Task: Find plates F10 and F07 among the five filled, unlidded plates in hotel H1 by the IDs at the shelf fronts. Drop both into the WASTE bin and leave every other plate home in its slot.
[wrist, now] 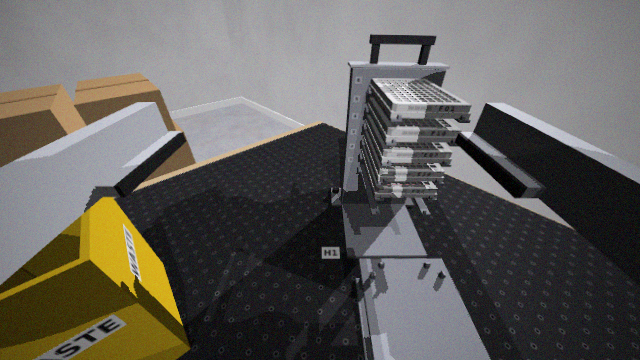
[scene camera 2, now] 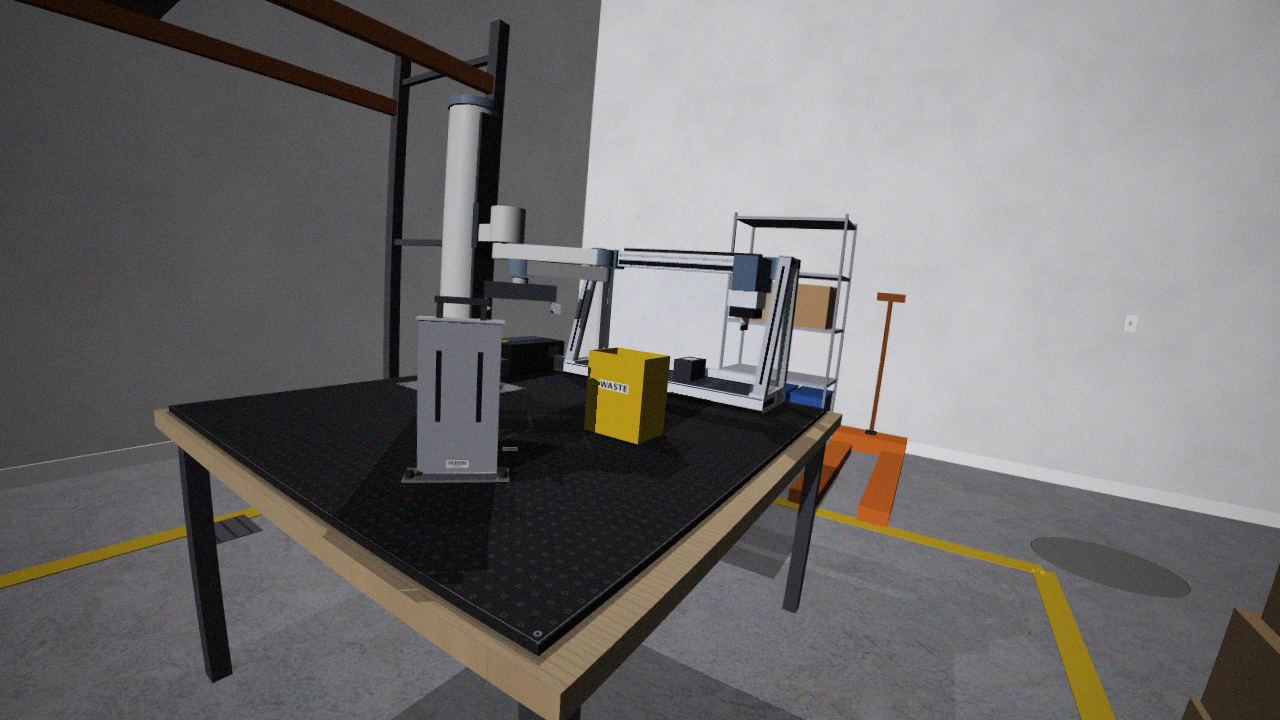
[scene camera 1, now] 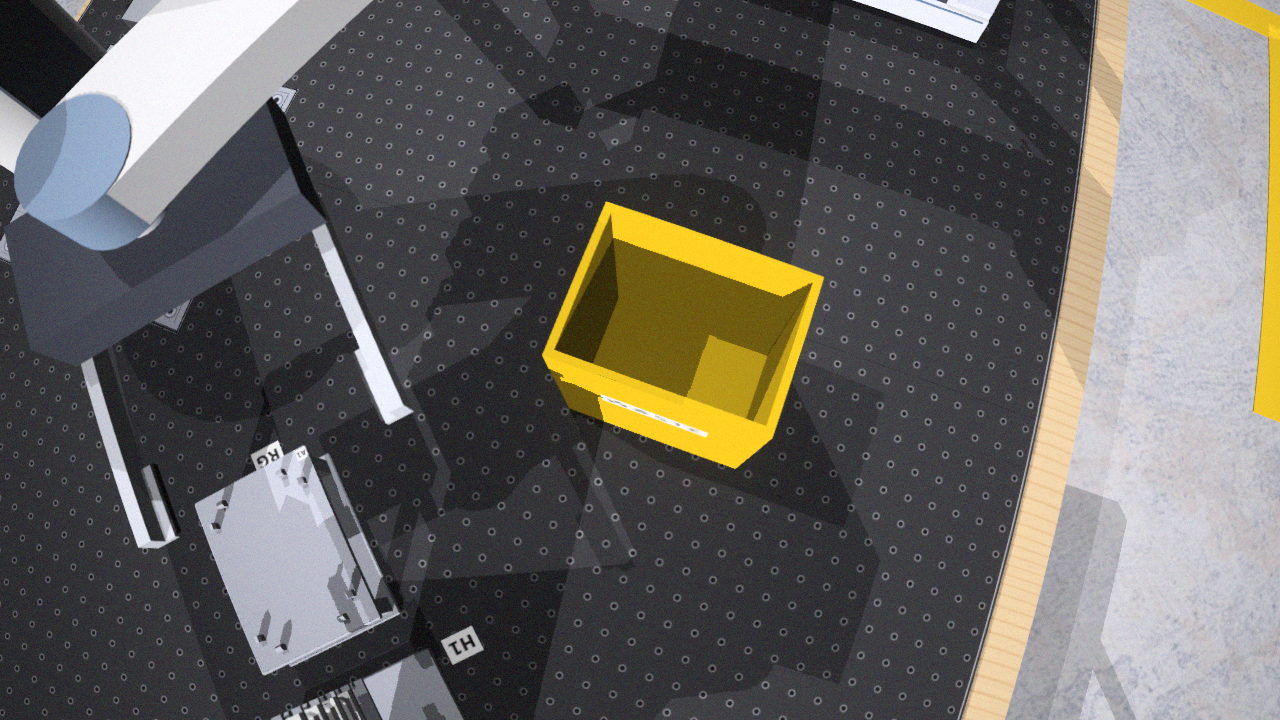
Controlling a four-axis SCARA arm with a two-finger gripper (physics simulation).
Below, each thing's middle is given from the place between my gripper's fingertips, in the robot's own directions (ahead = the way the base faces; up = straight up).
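H1 label point(scene camera 1: 465, 643): 29 cm below my hand, 8 cm ahead of it, 10 cm to the right of it.
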